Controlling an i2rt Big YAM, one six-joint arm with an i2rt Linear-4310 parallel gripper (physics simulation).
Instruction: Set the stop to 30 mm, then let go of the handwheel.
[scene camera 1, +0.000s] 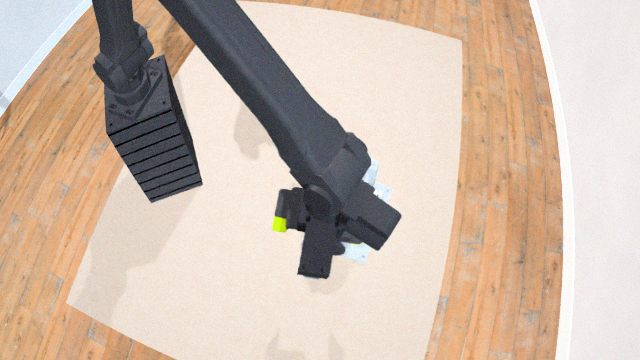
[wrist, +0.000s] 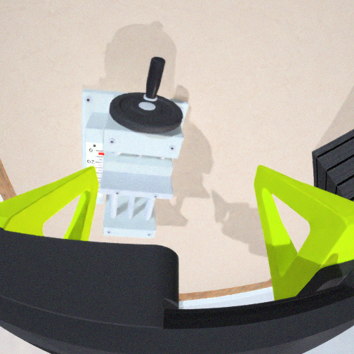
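Seen in the pictures: arm's base at its link origin: (scene camera 1: 135, 93).
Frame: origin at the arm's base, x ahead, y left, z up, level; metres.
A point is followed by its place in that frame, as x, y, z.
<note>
The light grey stop unit (scene camera 1: 356, 254) {0.511, -0.051, -0.309} (wrist: 143, 142) is mostly covered by my arm in the scene view. In the wrist view its black handwheel (wrist: 167, 116) is at the upper left, with an upright black crank handle (wrist: 155, 79). Beside the unit's body, a red pointer (wrist: 101, 153) stands a little past 0 and before 20 on the white scale (wrist: 91, 155). A light grey block (wrist: 135, 177) sits above several rods. My gripper (scene camera 1: 317, 234) {0.436, -0.101, -0.114} (wrist: 175, 174) is open and empty, above the unit. Its lime fingers stand wide apart and do not touch the handwheel. The handwheel is hidden in the scene view.
A black ribbed pedestal (scene camera 1: 162, 160) {0.052, -0.047, -0.165} (wrist: 340, 167) stands at the left in the scene view and at the right edge in the wrist view. A beige mat (scene camera 1: 410, 100) {0.530, 0.437, -0.319} (wrist: 260, 75) lies under the unit. Wooden floor (scene camera 1: 510, 200) surrounds the mat.
</note>
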